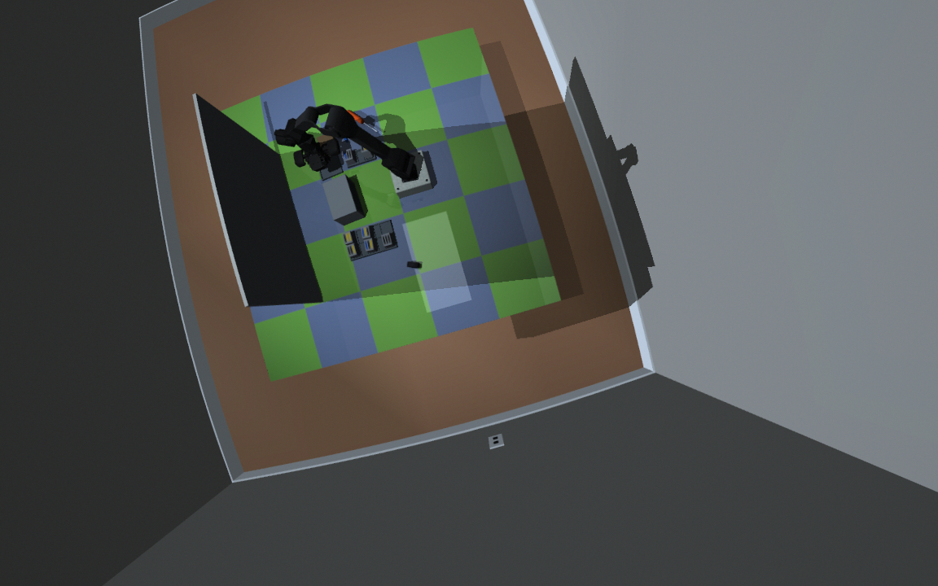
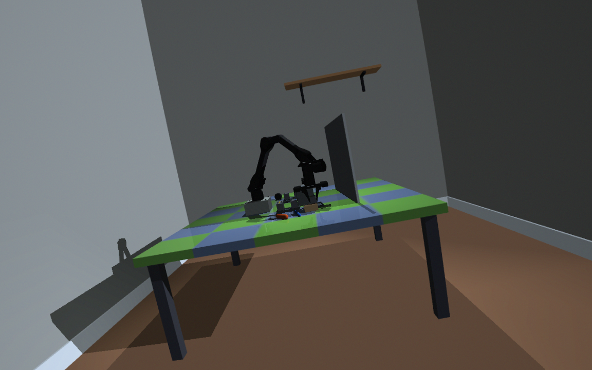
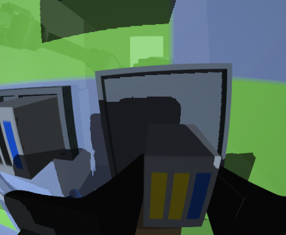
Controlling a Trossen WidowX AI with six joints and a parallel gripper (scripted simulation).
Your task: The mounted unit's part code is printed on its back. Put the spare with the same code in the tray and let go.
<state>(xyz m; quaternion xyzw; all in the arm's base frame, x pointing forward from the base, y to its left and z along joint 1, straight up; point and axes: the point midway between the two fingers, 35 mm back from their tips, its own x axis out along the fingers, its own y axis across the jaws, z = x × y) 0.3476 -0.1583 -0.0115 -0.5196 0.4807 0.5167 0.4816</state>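
Right now my gripper tip is 2 cm below the dark spare module. The rest, counted from my gripper tip: brown box: 10 cm to the right, 1 cm below, 1 cm behind; then flat grey tray: 2 cm below; then blue pen: 14 cm to the right, 8 cm behind, 2 cm below.
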